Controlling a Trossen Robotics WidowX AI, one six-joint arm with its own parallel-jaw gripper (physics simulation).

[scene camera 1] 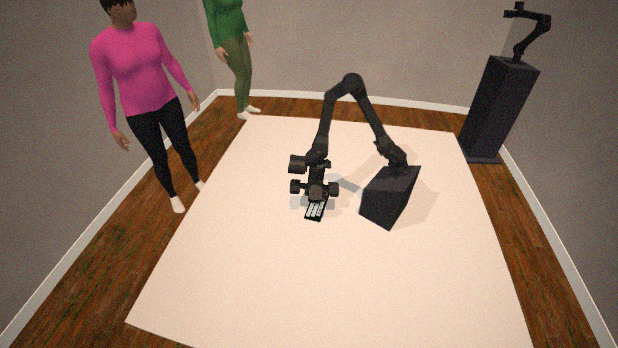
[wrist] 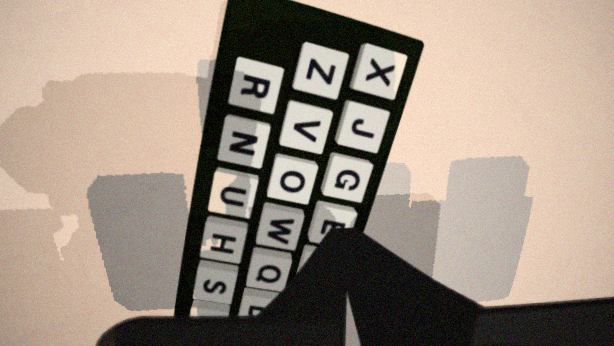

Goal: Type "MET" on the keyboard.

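Where they show: gripper, fingertip midpoint: point(scene camera 1: 312, 202) point(wrist: 342, 240); arm's base, origin of the base link: point(scene camera 1: 400, 172).
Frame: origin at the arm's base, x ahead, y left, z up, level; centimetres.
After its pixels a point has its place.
The black keyboard point(scene camera 1: 312, 219) {x 32.3, y 8.1, z -18.7 cm} point(wrist: 260, 30) {x 30.3, y 7.4, z -18.5 cm} with white letter keys lies on the white surface, in three slanting rows in the wrist view. My gripper point(scene camera 1: 316, 199) {x 32.7, y 0.8, z -16.7 cm} point(wrist: 342, 240) {x 32.7, y 0.8, z -16.7 cm} is shut with nothing between its fingers. Its tip is at the E key point(wrist: 332, 219) {x 32.6, y 1.0, z -18.0 cm} and covers that key's lower part in the wrist view. Whether it touches or presses the key I cannot tell. The G key point(wrist: 348, 178) {x 33.2, y 2.6, z -18.0 cm} lies just above the tip and the W key point(wrist: 280, 226) {x 30.7, y 0.9, z -18.0 cm} to its left. The M and T keys do not show; the fingers hide the lower part of the keyboard.
The keyboard lies on a large white mat point(scene camera 1: 320, 280) {x 28.6, y 32.8, z -19.7 cm}. The arm's dark base block point(scene camera 1: 387, 197) {x 6.3, y 9.9, z -2.9 cm} stands to the right of the keyboard. A dark pedestal point(scene camera 1: 500, 105) with another arm stands at the back right. Two human figures, in pink point(scene camera 1: 137, 70) and green point(scene camera 1: 227, 22), stand at the left and back.
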